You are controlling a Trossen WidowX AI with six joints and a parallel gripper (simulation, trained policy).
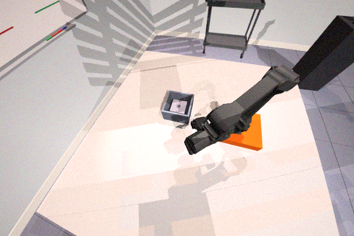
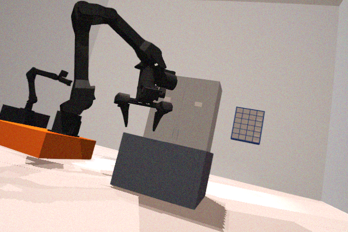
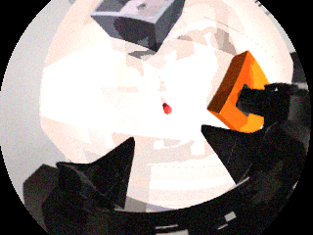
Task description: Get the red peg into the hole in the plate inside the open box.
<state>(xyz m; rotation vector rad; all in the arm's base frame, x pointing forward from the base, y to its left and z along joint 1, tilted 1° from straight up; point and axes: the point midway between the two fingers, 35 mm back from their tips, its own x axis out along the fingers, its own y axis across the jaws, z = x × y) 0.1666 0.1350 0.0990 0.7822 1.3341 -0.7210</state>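
The red peg is 10 mm ahead of my gripper tip, 20 mm to the right of it and 80 mm below it. Round my gripper tip: grey box: 160 mm ahead, 230 mm to the right, 100 mm below.
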